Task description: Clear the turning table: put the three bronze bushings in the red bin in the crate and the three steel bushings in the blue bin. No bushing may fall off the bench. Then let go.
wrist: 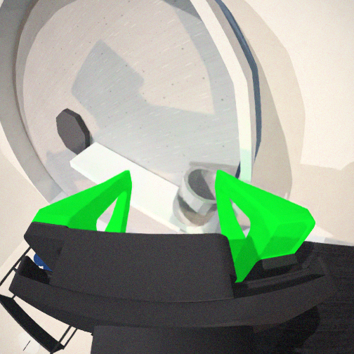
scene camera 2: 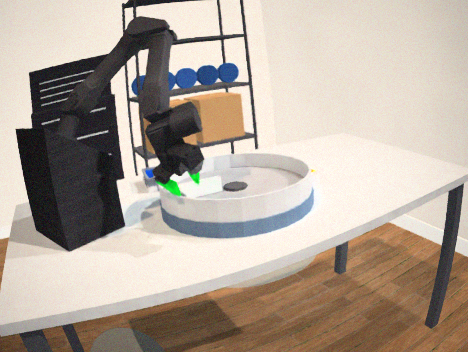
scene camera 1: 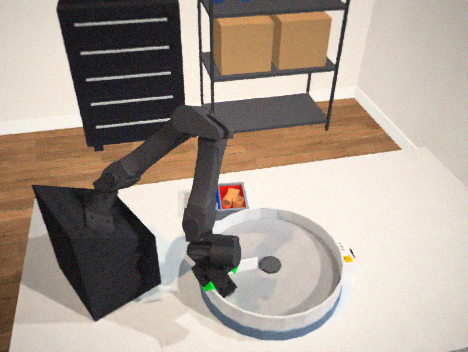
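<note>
My gripper is open, its green fingers apart over the near-left part of the turning table, just inside the rim. In the wrist view a grey steel bushing stands upright on the table, close to the right fingertip and beside the white bar. The arm hides it in scene camera 1. Three bronze bushings lie in the red bin of the crate behind the turning table. A strip of the blue bin shows; its contents are hidden.
The white bar runs from near the dark hub towards the rim. The raised rim surrounds the turning surface. The black arm base stands at the left. A yellow label is right of the rim.
</note>
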